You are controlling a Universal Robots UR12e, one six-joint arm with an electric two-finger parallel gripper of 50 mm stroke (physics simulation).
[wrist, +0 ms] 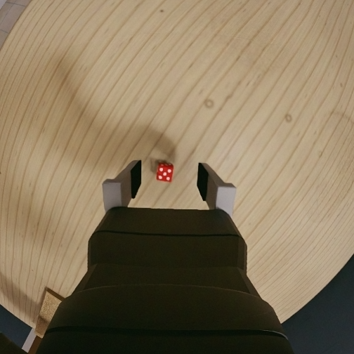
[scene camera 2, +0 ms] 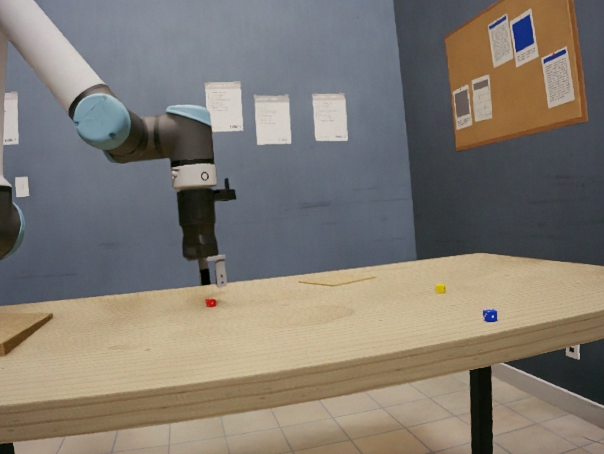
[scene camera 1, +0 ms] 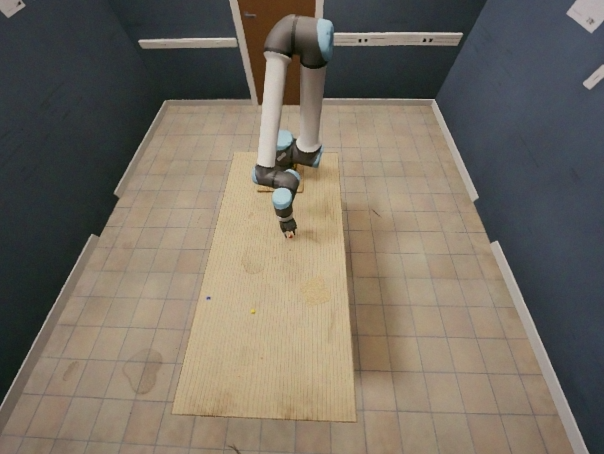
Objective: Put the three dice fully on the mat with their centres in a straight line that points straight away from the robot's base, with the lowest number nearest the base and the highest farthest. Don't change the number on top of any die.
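Places are measured from the arm's base along level axes (x back, y down, z right), in metres.
Pixels of known places: gripper, between the fingertips: (scene camera 2: 213, 286) (scene camera 1: 289, 235); arm's base, origin of its link: (scene camera 1: 283, 166).
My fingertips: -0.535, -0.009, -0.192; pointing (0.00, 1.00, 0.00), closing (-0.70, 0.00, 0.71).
Note:
For each thing: its top centre in the pictures, then the offset to it from my fingertips, as dx, dy, dz. Level surfaces: height alone.
- red die, centre of its top: (scene camera 2: 210, 298) (scene camera 1: 290, 235) +0.009, +0.026, +0.002
- yellow die, centre of its top: (scene camera 2: 440, 284) (scene camera 1: 252, 311) -0.456, +0.026, +0.080
- blue die, centre of its top: (scene camera 2: 490, 310) (scene camera 1: 207, 297) -0.450, +0.026, +0.338
- mat, centre of its top: (scene camera 2: 336, 278) (scene camera 1: 315, 291) -0.278, +0.038, -0.215
- wooden table, height of its surface: dy +0.042
The red die (scene camera 1: 290, 236) (scene camera 2: 210, 302) (wrist: 165, 172) lies on the table with five pips on top. My gripper (scene camera 2: 213, 285) (wrist: 169, 172) is open above it; in the wrist view the die shows between the fingers, nearer the left one. The yellow die (scene camera 1: 253, 311) (scene camera 2: 440, 288) lies farther from the base, and the blue die (scene camera 1: 208, 298) (scene camera 2: 490, 315) lies near the table's long edge. Their top numbers are too small to read. The mat (scene camera 1: 316, 291) (scene camera 2: 335, 281) is a thin tan square, farther from the base than the red die. No die is on it.
The wooden table (scene camera 1: 300, 370) (scene camera 2: 250, 350) carries everything. The arm's base stands on a brown board (scene camera 1: 265, 190) (scene camera 2: 25, 327) (wrist: 48, 310) at one end of it. A pinboard (scene camera 2: 515, 95) hangs on the wall beyond the table.

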